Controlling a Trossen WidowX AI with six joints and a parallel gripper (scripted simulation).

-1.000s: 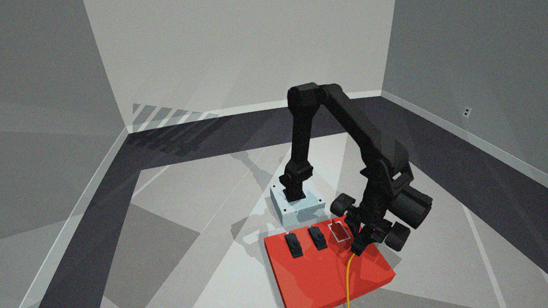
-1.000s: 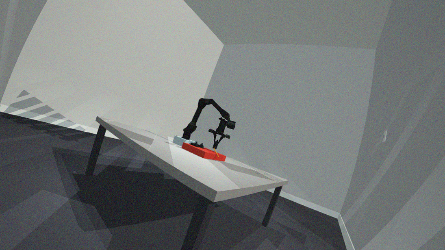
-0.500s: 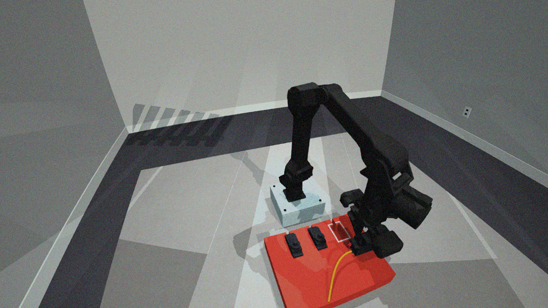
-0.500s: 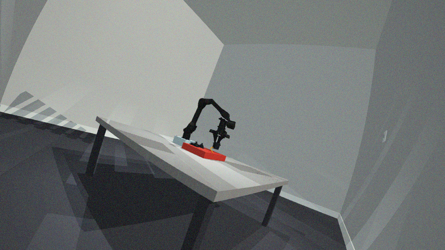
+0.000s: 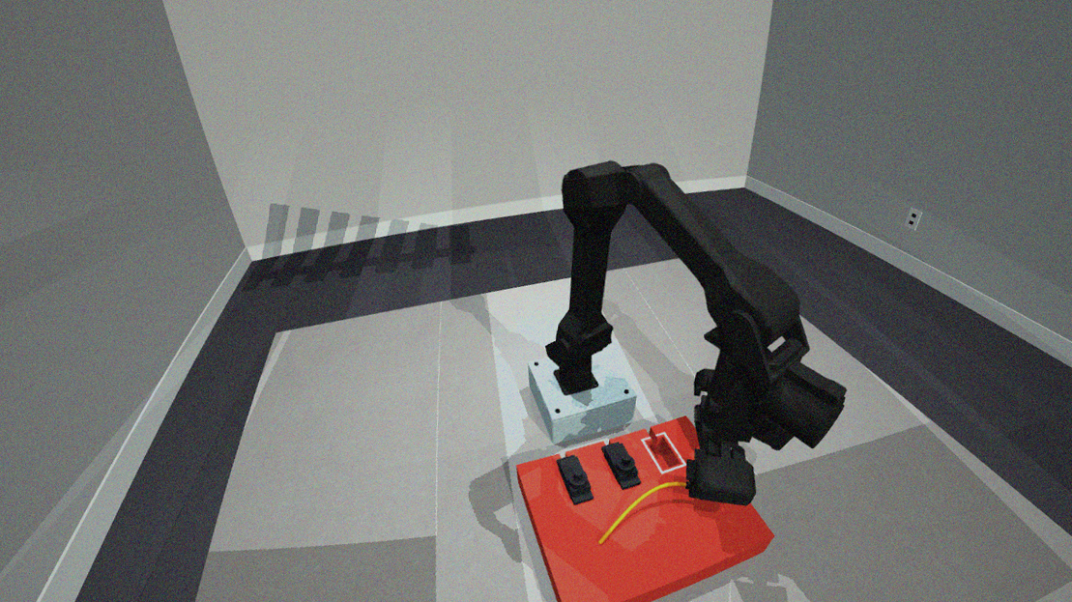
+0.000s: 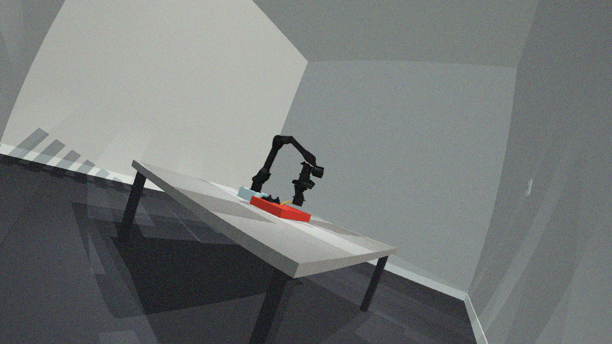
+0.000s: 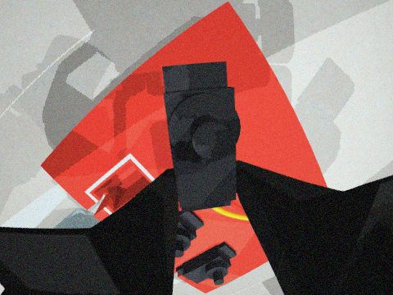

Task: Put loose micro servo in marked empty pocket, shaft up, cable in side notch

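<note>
Right now my gripper tip is 10 cm above the red deck, 8 cm to the left of it and 1 cm short of it.
</note>
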